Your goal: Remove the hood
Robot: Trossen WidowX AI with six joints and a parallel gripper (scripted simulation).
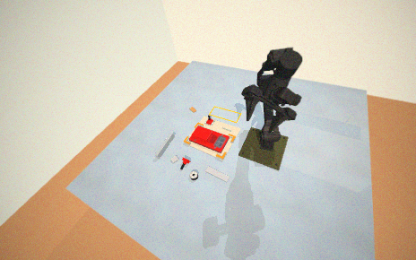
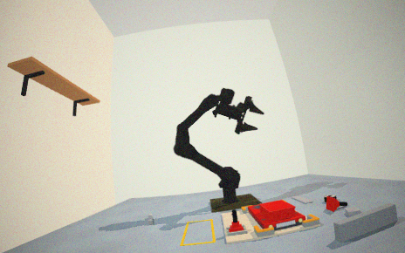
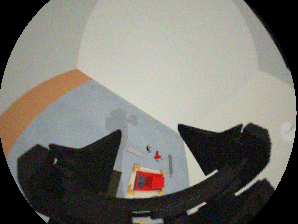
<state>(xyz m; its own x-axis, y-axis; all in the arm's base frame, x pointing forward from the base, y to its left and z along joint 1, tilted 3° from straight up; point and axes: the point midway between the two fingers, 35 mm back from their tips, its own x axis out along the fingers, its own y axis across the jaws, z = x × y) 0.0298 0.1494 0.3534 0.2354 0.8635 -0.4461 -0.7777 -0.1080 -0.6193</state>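
My gripper tip is 300 mm above the red hood, 290 mm short of it and 140 mm to the left of it. From my gripper tip the other things lie so: small wooden block (440 mm ahead, 340 mm to the right, 340 mm below); small grey block (390 mm ahead, 340 mm below, 30 mm to the left); grey strip (340 mm below, 150 mm ahead, 40 mm to the left).
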